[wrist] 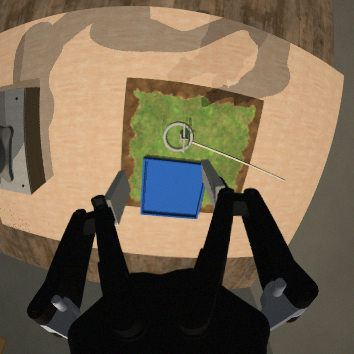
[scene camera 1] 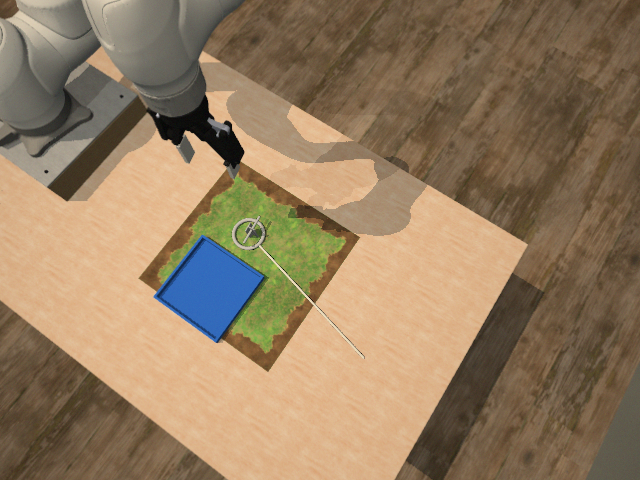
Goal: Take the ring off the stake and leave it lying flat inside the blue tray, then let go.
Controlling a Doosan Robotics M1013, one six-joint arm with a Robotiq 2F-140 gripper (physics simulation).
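Places are measured from the arm's base along level axes (x back, y right, z up), in metres.
Pixels of known places: gripper, fingertip midpoint: (wrist: 164, 175) (scene camera 1: 212, 165); arm's base at its link origin: (scene camera 1: 45, 115).
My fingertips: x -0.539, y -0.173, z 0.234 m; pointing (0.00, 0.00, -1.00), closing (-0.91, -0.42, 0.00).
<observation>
Ahead of a thing's pixels: the offset from my fingertips to its middle. "spot": to the spot under its first point. Level surfaces: height alone.
The light grey ring @[spot: dx -0.014, dy +0.037, dz -0.314 m] (scene camera 1: 233, 233) (wrist: 164, 136) is around the small grey stake @[dx -0.053, dy +0.001, dz -0.308 m] (scene camera 1: 252, 230) (wrist: 184, 138), which has a thin bar across it and stands on the green mat @[dz -0.323 m] (scene camera 1: 263, 320) (wrist: 155, 110). The square blue tray @[dx -0.076, dy +0.172, dz -0.312 m] (scene camera 1: 209, 289) (wrist: 172, 187) lies beside them and holds nothing. My gripper (scene camera 1: 210, 164) (wrist: 164, 175) is open and empty, its fingers partly apart. In the scene view it is high above the table by the mat's corner nearest the robot base, away from the ring. In the wrist view the right finger overlaps the tray's edge.
A long thin pale rod @[spot: dx -0.344, dy +0.022, dz -0.317 m] (scene camera 1: 330, 321) (wrist: 240, 161) runs from beside the ring across the mat and onto the wooden table @[dz -0.324 m] (scene camera 1: 413, 289) (wrist: 90, 115). The robot's grey base plate (scene camera 1: 108, 98) (wrist: 17, 135) stands at the table's far end from the rod.
</observation>
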